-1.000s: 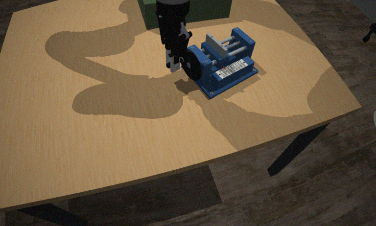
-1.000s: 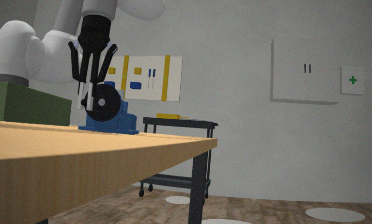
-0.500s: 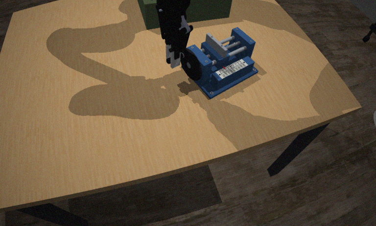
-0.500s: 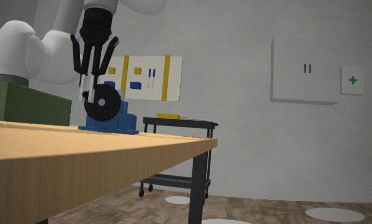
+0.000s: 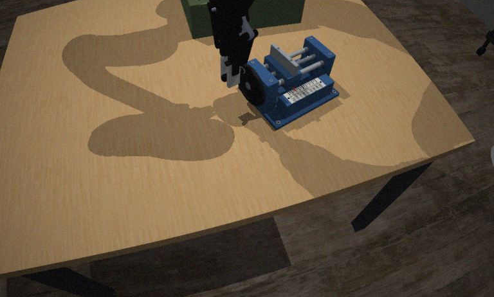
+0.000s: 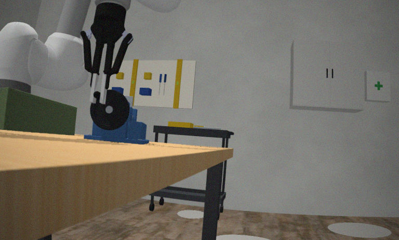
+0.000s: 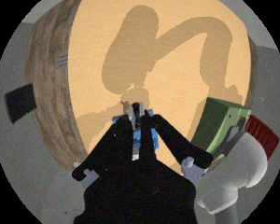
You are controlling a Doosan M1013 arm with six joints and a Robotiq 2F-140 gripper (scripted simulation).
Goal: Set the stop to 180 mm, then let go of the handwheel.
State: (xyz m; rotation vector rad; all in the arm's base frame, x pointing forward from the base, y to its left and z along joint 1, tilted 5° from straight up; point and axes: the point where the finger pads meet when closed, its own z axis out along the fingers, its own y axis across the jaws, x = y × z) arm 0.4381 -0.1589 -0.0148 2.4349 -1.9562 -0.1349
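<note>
The stop plate lies 10 mm ahead of my hand, 130 mm to the left of it and 30 mm below it. From my hand the other things lie so: handwheel 20 mm to the left, 20 mm below.
</note>
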